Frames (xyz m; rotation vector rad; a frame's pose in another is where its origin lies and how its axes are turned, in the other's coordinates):
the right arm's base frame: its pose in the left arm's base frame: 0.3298 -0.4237 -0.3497 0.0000 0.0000 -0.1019
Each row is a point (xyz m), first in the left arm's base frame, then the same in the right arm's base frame.
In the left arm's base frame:
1: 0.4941 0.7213 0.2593
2: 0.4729 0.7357 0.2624
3: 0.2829 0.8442 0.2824
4: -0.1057 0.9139 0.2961
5: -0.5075 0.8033 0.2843
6: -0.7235 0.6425 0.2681
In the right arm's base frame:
1: 0.0470 1.1558 0.6090
2: 0.0244 1.1679 0.6121
3: -0.1756 1.2566 0.6321
4: -0.5693 1.2864 0.6458
5: -0.9578 1.1355 0.6340
6: -1.1563 0.9535 0.6178

